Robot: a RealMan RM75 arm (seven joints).
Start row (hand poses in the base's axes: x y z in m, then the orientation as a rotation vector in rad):
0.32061 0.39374 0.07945 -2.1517 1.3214 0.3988
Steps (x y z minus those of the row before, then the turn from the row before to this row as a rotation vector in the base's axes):
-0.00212 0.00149 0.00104 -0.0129 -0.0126 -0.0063
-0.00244 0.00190 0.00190 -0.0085 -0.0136 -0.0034
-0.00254 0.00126 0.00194 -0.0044 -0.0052 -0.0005
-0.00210 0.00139 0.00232 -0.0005 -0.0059 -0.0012
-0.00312 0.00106 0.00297 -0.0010 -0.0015 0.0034
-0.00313 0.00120 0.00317 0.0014 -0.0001 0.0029
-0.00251 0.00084 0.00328 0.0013 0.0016 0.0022
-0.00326 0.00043 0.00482 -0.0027 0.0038 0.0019
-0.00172 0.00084 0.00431 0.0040 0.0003 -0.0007
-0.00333 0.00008 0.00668 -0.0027 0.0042 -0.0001
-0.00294 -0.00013 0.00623 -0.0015 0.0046 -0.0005
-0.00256 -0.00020 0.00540 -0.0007 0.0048 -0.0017
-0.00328 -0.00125 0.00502 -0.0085 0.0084 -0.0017
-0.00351 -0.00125 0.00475 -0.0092 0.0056 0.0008
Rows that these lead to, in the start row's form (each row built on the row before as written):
0.31849 0.39523 0.08049 -2.1567 1.3269 0.3746
0.31605 0.39713 0.08239 -2.1600 1.3268 0.3529
0.31351 0.39839 0.08433 -2.1628 1.3264 0.3443
0.31141 0.39978 0.08665 -2.1617 1.3246 0.3369
0.30829 0.40084 0.08962 -2.1649 1.3207 0.3360
0.30516 0.40204 0.09279 -2.1658 1.3170 0.3379
0.30265 0.40288 0.09607 -2.1665 1.3150 0.3413
0.29939 0.40331 0.10089 -2.1705 1.3163 0.3447
0.29767 0.40415 0.10520 -2.1667 1.3154 0.3471
0.29434 0.40423 0.11188 -2.1693 1.3190 0.3502
0.29140 0.40410 0.11811 -2.1706 1.3227 0.3543
0.28884 0.40390 0.12351 -2.1704 1.3274 0.3586
0.28556 0.40265 0.12853 -2.1769 1.3376 0.3624
0.28205 0.40140 0.13328 -2.1856 1.3440 0.3636

